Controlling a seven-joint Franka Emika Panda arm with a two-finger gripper.
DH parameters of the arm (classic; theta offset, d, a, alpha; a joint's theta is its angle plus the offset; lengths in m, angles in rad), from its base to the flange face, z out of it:
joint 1: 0 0.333 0 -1.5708
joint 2: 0 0 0 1.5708
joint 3: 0 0.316 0.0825 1.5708
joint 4: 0 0 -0.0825 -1.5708
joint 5: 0 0.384 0 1.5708
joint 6: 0 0 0.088 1.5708
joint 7: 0 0.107 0 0
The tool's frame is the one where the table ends.
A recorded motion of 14 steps. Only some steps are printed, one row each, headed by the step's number.
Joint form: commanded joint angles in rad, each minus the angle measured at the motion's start. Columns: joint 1, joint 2, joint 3, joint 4, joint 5, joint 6, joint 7.
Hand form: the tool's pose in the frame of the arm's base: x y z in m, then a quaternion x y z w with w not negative. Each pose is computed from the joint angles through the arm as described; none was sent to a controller.
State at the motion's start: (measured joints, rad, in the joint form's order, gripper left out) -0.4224 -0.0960 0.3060 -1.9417 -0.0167 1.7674 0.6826
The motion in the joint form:
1: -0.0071 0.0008 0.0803 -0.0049 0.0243 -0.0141 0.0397
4: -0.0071 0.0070 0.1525 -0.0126 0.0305 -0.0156 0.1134
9: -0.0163 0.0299 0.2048 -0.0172 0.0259 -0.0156 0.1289
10: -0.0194 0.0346 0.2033 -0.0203 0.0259 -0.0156 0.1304
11: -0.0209 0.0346 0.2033 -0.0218 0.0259 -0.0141 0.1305
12: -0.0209 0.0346 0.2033 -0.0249 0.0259 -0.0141 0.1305
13: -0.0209 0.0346 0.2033 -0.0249 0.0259 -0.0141 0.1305
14: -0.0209 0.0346 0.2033 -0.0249 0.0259 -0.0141 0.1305
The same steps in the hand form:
1: 0.5220 -0.0164 0.5095 0.92529 -0.37534 -0.04479 0.03082
4: 0.5220 0.0222 0.5013 0.92417 -0.37681 -0.05095 0.03636
9: 0.5235 0.0432 0.4877 0.92875 -0.36294 -0.06249 0.04240
10: 0.5238 0.0403 0.4841 0.92742 -0.36560 -0.06628 0.04276
11: 0.5238 0.0395 0.4835 0.92713 -0.36635 -0.06631 0.04271
12: 0.5233 0.0395 0.4821 0.92700 -0.36633 -0.06771 0.04337
13: 0.5233 0.0395 0.4821 0.92700 -0.36633 -0.06771 0.04337
14: 0.5233 0.0395 0.4821 0.92700 -0.36633 -0.06771 0.04337

